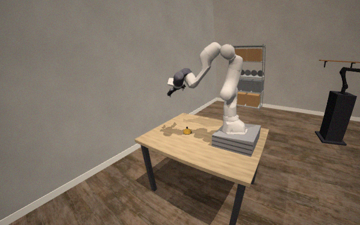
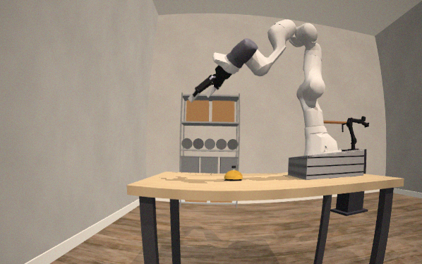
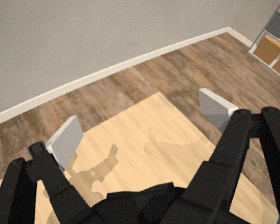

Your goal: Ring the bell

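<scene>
My gripper is now 150 mm past the button, 100 mm to the right of it and 330 mm above it. Also, from my hand: yellow dome bell 150 mm behind, 100 mm to the left, 350 mm below.
</scene>
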